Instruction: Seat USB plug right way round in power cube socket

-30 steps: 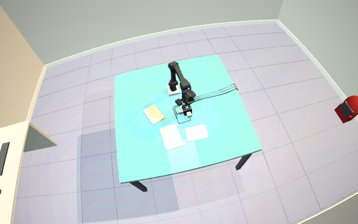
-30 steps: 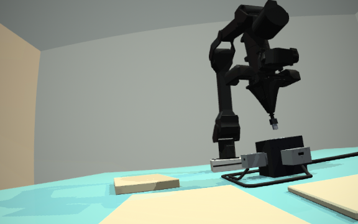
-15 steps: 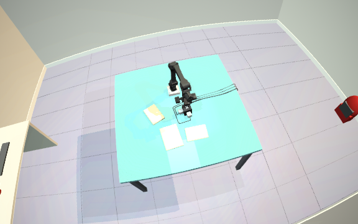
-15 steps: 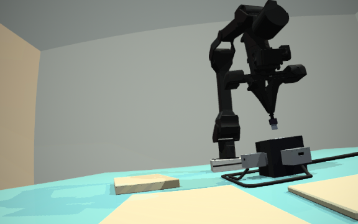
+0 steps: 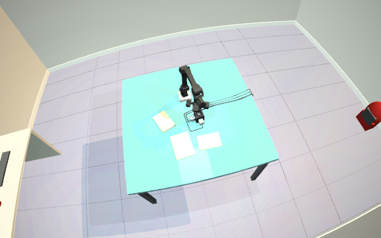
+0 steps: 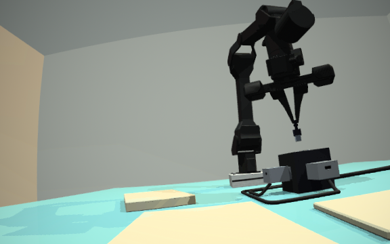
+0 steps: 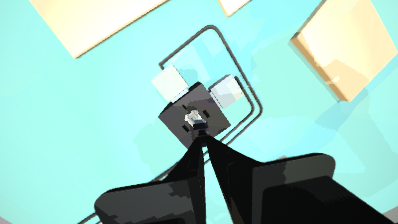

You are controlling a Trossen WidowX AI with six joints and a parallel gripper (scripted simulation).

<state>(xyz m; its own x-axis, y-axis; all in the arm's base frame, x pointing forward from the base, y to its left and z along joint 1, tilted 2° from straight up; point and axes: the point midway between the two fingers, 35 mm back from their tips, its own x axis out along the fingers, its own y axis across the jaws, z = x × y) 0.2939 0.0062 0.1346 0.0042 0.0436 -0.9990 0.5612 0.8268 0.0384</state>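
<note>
My gripper tip is now 2 cm above the usb plug. Also, from my gripper tip: cream pad: 25 cm ahead, 1 cm to the right, 13 cm below.
</note>
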